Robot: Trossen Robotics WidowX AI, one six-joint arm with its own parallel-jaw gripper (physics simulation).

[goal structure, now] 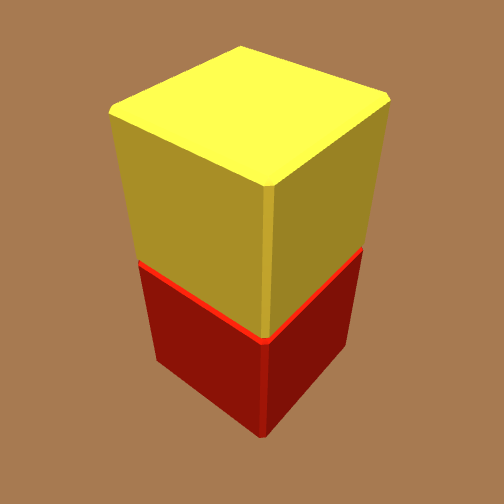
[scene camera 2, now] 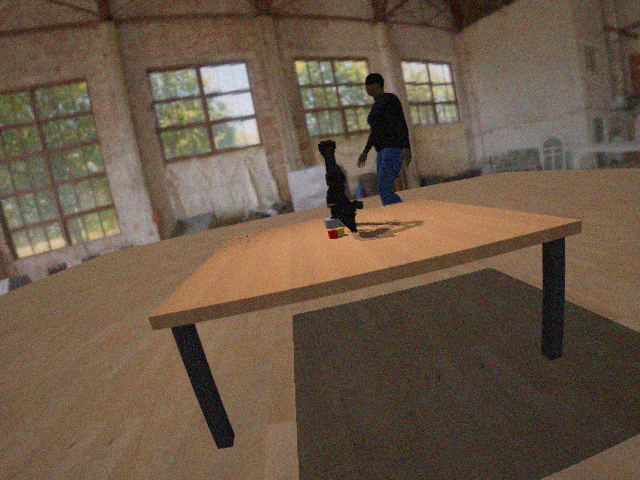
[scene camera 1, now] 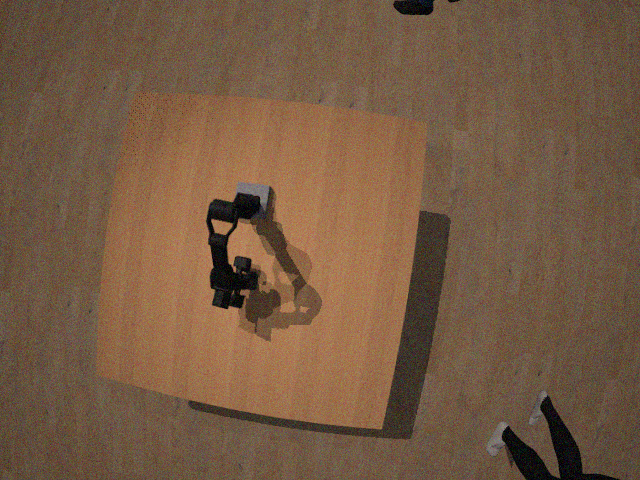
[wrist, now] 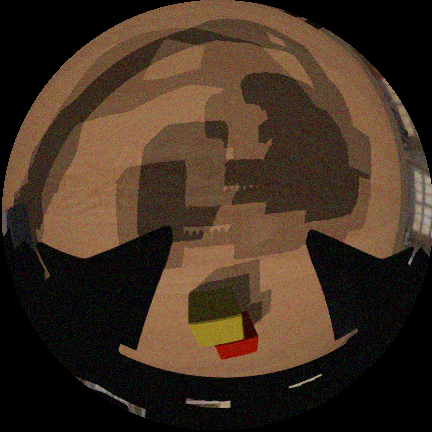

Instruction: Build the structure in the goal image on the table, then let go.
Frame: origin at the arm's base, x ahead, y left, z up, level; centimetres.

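Seen in the pictures: gripper, fingertip midpoint: (scene camera 2: pixel 354 231) (wrist: pixel 243 235); arm's base at its link origin: (scene camera 2: pixel 337 217) (scene camera 1: pixel 250 204).
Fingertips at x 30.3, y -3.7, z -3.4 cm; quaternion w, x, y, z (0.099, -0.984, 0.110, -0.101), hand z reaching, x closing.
Pixels of each thing's top centre, then the offset from my fingertips to it. Level surfaces: height alone.
- yellow block at its top centre: (wrist: pixel 218 333) (scene camera 2: pixel 339 228) dx -3.1, dy -5.6, dz +2.4 cm
- red block at its top centre: (wrist: pixel 237 349) (scene camera 2: pixel 332 230) dx -2.2, dy -9.0, dz +2.4 cm
- wooden table at its surface level: dz -0.9 cm
A yellow block (scene camera 2: pixel 340 231) (wrist: pixel 216 332) and a red block (scene camera 2: pixel 332 234) (wrist: pixel 242 346) sit close together on the table. In the wrist view the yellow block partly covers the red one; whether they touch is not clear. My gripper (wrist: pixel 243 235) is open and empty, pointing down, with its fingers wide apart. The blocks show between the two black fingers in the wrist view, low in the picture. In scene camera 2 my gripper (scene camera 2: pixel 354 228) is dark and small, to the right of the blocks. The blocks do not show in scene camera 1, where the arm (scene camera 1: pixel 219 255) may hide them.
The arm's grey base plate (scene camera 1: pixel 262 192) (scene camera 2: pixel 332 223) stands on the wooden table (scene camera 1: pixel 330 155) (scene camera 2: pixel 268 273). Shadows of the arm fall across the table. A person (scene camera 2: pixel 387 121) in a black top stands beyond the table. A person's legs (scene camera 1: pixel 563 444) show near a corner.
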